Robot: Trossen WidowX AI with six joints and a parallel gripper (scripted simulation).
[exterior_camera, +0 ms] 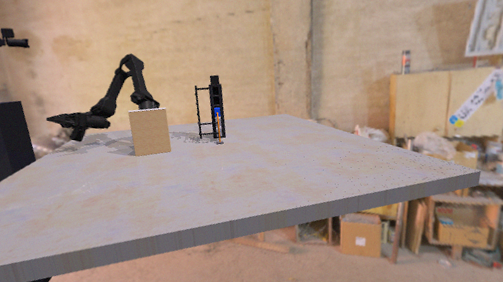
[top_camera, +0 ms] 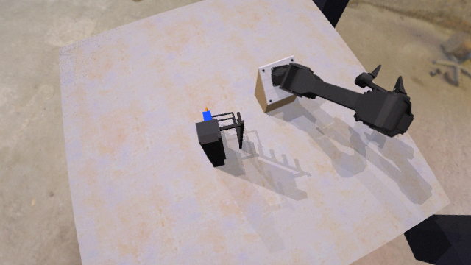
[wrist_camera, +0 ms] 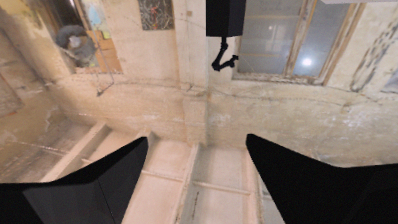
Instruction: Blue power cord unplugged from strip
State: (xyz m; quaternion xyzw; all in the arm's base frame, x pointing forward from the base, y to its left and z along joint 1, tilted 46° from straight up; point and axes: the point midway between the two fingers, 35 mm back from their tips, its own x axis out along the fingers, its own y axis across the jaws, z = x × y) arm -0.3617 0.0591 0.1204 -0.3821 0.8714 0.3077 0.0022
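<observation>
My gripper tip is now 67 cm short of the blue plug, 2 cm above it and 1 cm to the left of it.
</observation>
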